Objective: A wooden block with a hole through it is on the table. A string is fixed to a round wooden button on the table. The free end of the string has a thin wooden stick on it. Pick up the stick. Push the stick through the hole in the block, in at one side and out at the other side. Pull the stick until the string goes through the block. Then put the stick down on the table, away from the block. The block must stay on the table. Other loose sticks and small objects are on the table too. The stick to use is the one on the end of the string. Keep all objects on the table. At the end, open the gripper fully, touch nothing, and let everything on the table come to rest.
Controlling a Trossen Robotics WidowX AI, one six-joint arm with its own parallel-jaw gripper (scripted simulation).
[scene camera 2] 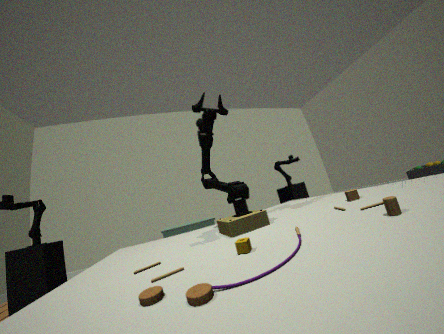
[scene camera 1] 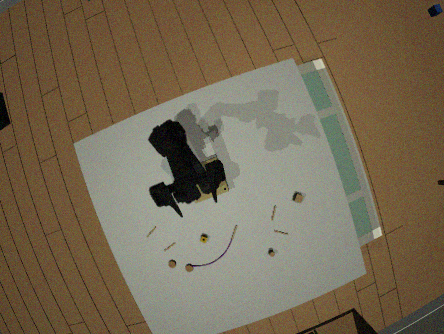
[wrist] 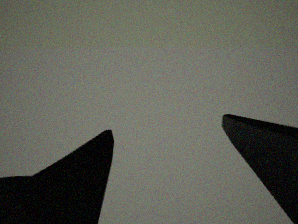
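You'd find my gripper (scene camera 1: 199, 209) open, with nothing held in it. And the wrist view has the gripper (wrist: 167, 128) as well.
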